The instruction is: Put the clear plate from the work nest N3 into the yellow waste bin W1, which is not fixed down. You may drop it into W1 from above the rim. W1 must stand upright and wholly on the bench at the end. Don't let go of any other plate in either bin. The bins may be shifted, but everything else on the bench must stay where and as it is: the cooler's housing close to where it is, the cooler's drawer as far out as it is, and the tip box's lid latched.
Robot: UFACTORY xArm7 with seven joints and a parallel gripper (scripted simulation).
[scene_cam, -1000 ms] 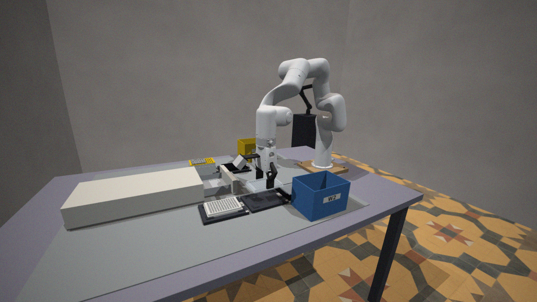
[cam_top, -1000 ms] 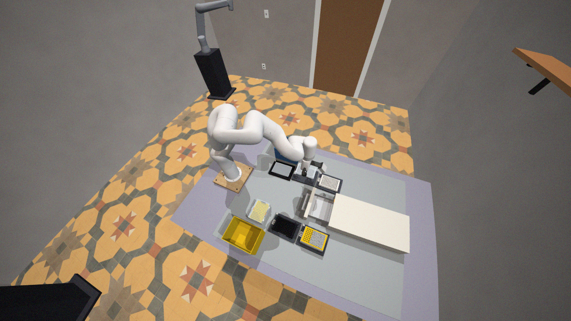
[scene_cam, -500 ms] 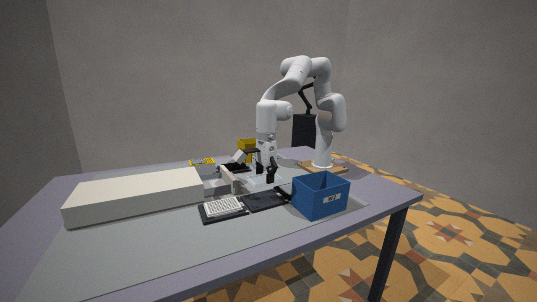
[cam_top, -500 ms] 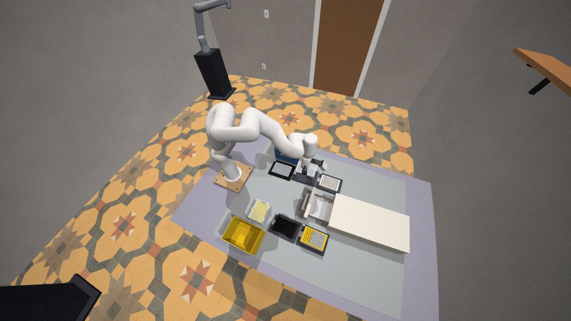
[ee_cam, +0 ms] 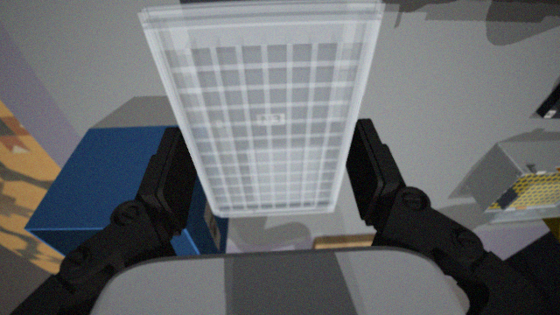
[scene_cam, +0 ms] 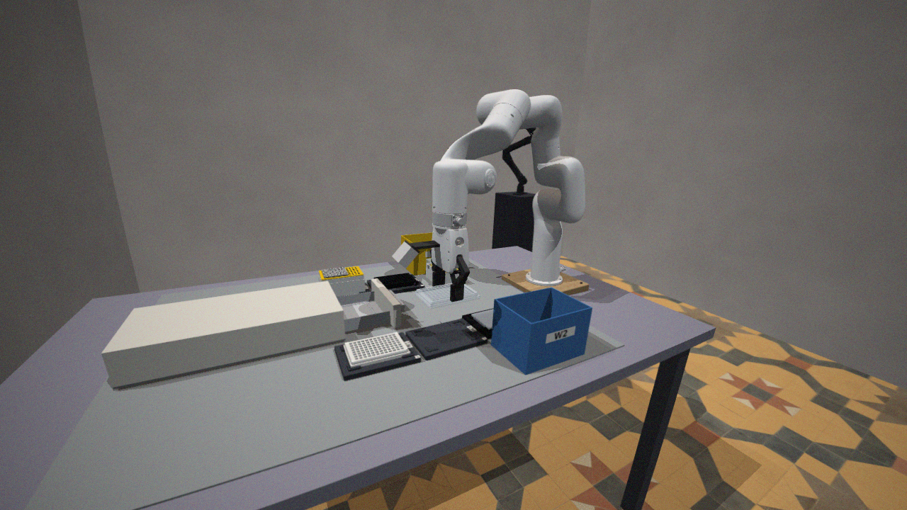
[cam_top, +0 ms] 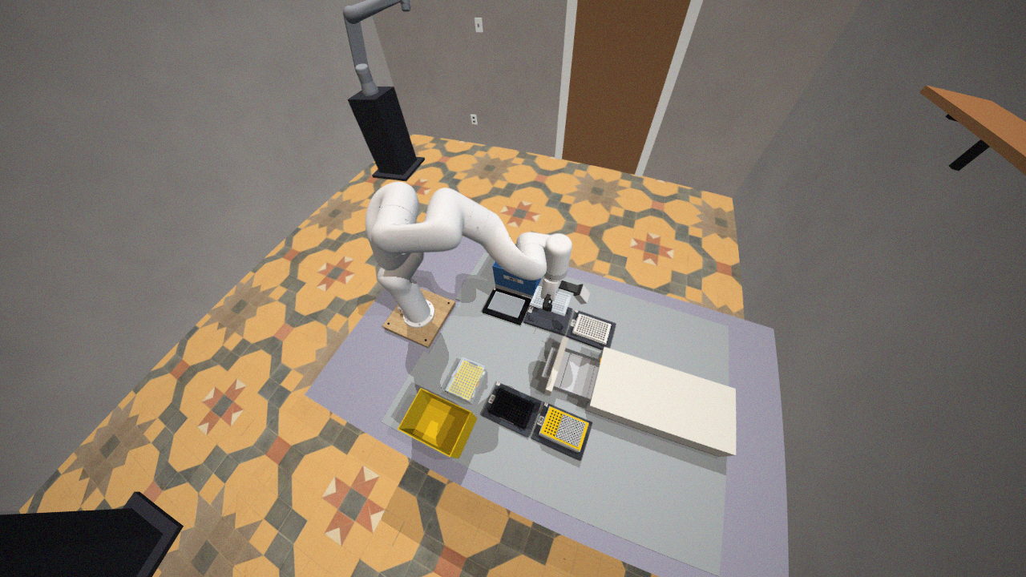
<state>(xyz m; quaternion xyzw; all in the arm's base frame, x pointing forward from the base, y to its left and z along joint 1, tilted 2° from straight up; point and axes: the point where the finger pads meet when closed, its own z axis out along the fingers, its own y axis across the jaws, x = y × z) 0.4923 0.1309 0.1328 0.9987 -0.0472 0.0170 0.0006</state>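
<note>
Right now the yellow bin W1 is 490 mm to the right of my hand, 240 mm behind it and 100 mm below it. Also, from my hand: blue bin W2 (160 mm behind, 150 mm to the left, 100 mm below); then white plate (170 mm ahead, 110 mm below, 20 mm to the right); then clear plate (10 mm below).
</note>
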